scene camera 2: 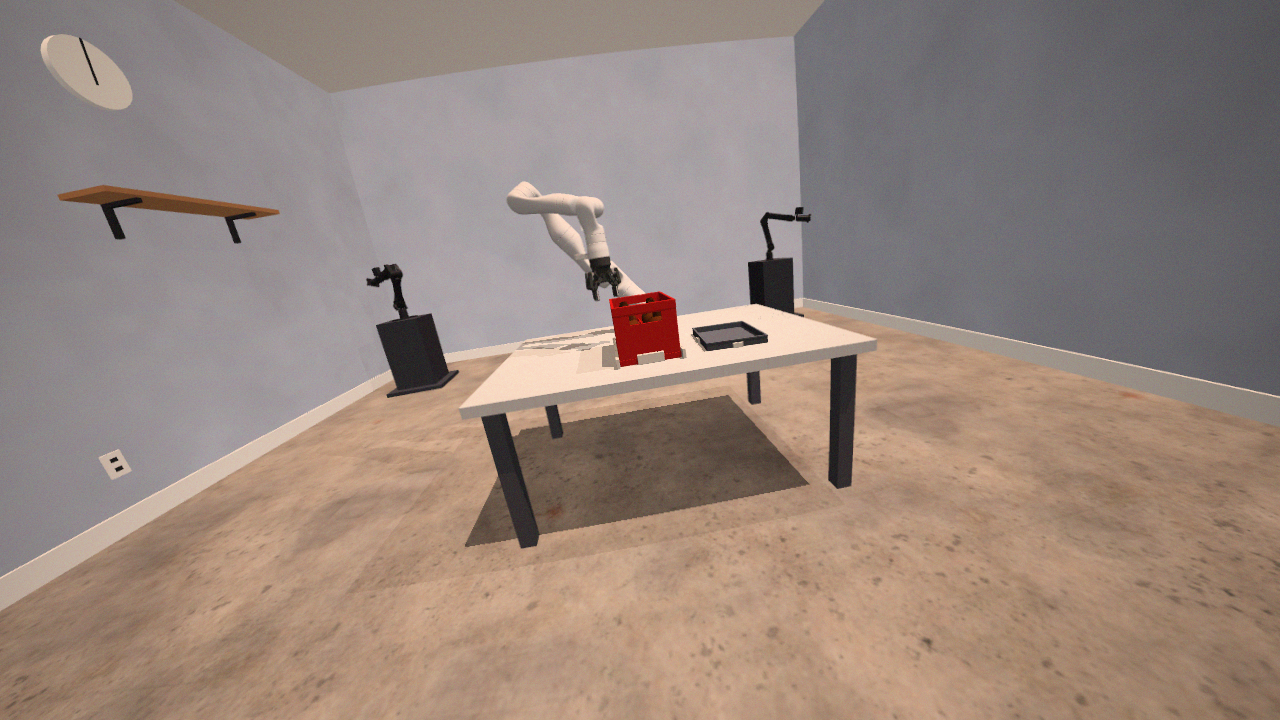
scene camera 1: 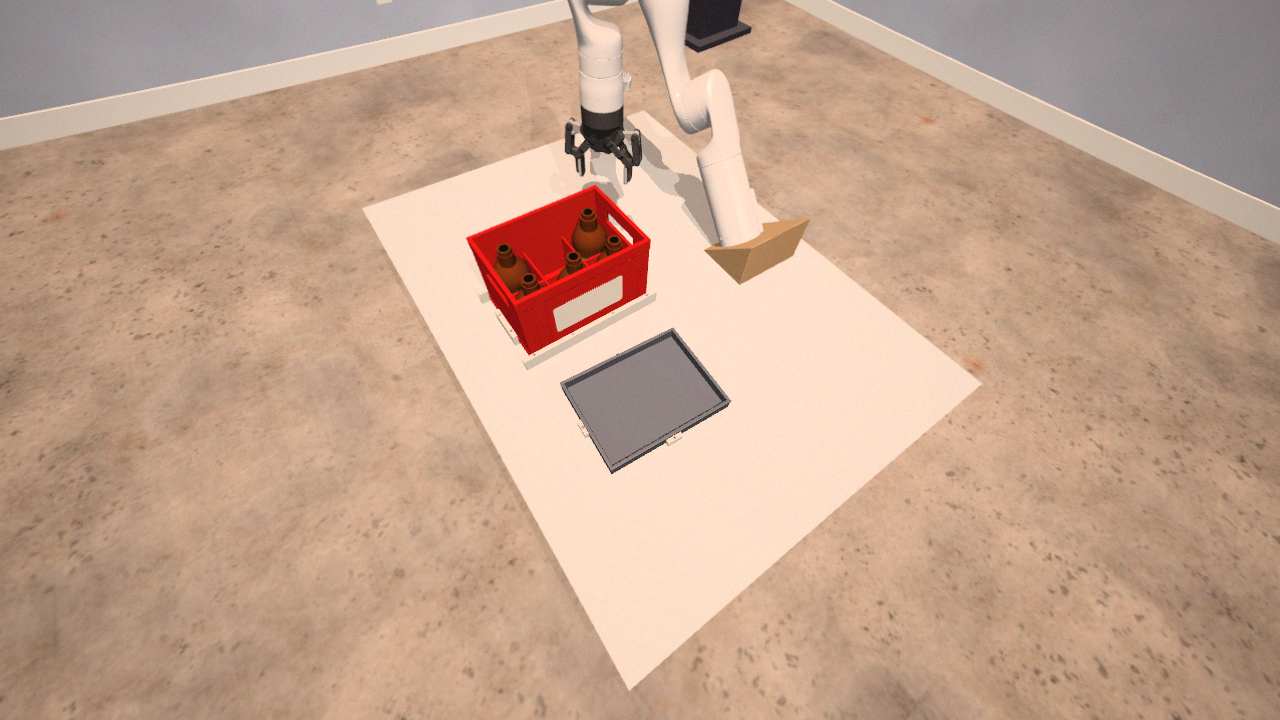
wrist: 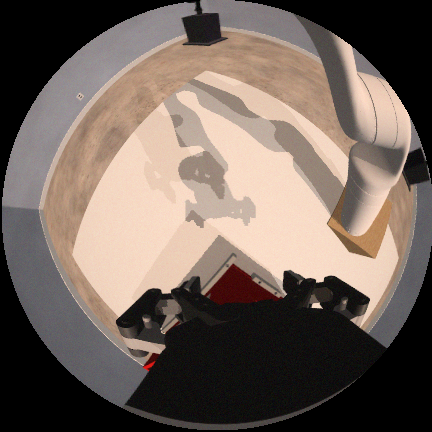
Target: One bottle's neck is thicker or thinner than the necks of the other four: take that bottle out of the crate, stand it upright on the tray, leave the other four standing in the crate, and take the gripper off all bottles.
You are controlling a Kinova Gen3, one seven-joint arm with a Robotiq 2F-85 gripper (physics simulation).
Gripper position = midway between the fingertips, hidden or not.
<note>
My gripper (scene camera 1: 604,178) is open, with nothing in its grasp. Further things: a dark grey tray (scene camera 1: 639,399).
My gripper also shows in scene camera 2 (scene camera 2: 607,298) and in the wrist view (wrist: 242,283). The dark grey tray also shows in scene camera 2 (scene camera 2: 737,334).
</note>
